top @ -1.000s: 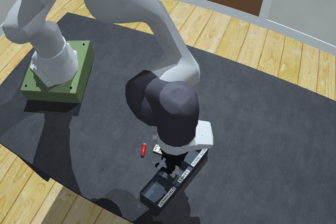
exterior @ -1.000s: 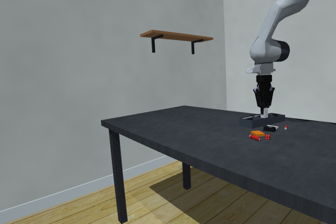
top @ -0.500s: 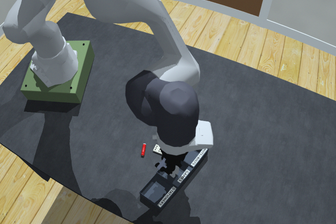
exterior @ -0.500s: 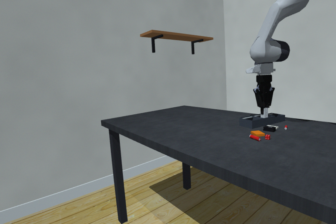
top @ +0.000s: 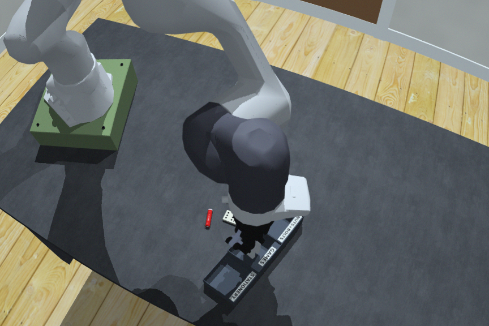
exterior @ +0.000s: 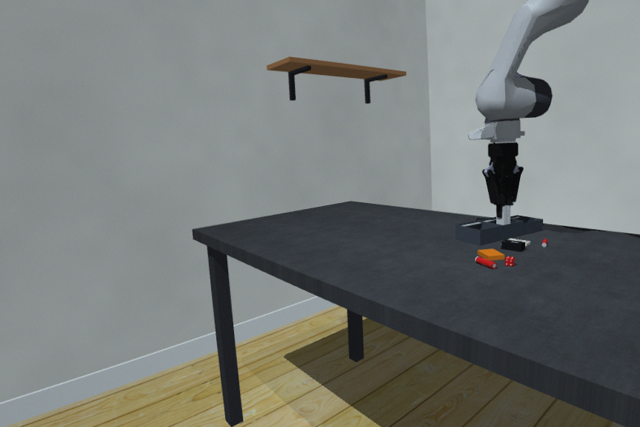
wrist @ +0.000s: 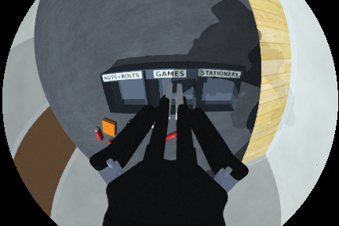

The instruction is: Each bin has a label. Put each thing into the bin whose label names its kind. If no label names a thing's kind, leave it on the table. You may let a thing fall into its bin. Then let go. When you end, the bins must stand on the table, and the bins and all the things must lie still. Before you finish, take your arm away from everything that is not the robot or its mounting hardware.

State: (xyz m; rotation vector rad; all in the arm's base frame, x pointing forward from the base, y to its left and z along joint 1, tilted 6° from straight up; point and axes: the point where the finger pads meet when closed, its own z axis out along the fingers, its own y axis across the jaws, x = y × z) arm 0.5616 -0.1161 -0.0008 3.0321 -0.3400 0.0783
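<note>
The bin tray is 3 cm below my hand and 1 cm to the left of it. Round my hand: black 9V battery (11 cm to the left, 8 cm behind, 4 cm below); orange block (20 cm to the left, 9 cm behind, 4 cm below); white domino (7 cm behind, 6 cm to the left, 4 cm below).
</note>
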